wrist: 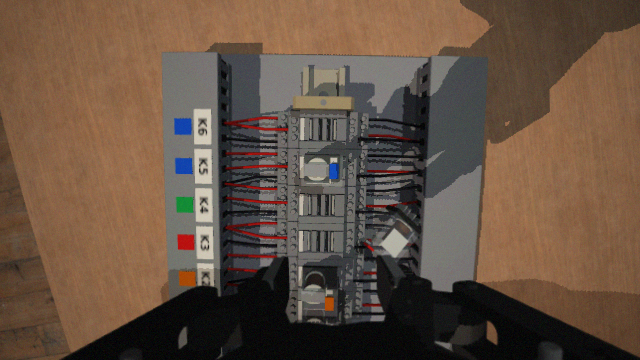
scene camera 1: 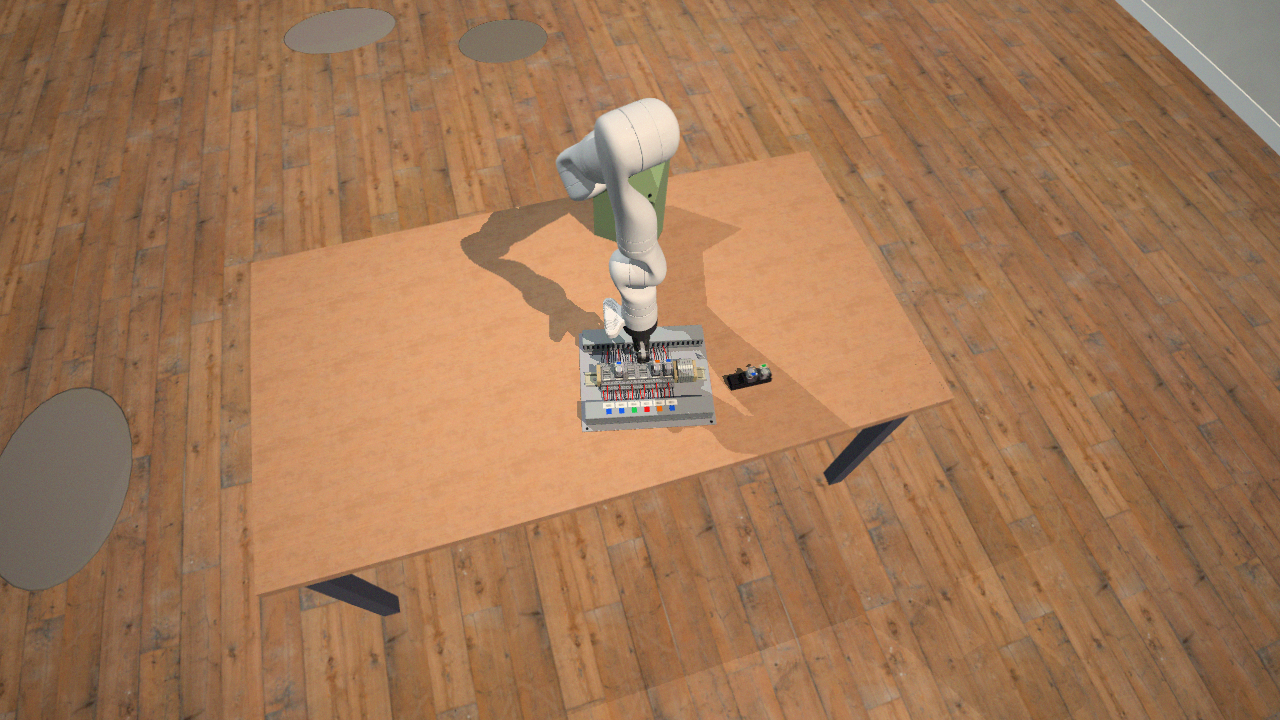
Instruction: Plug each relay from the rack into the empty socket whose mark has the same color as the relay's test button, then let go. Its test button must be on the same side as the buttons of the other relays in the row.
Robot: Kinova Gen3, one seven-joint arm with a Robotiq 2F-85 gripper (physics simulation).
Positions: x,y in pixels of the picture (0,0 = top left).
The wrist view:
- gripper: 332,274
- grey panel: 262,84
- yellowish end stop: 299,102
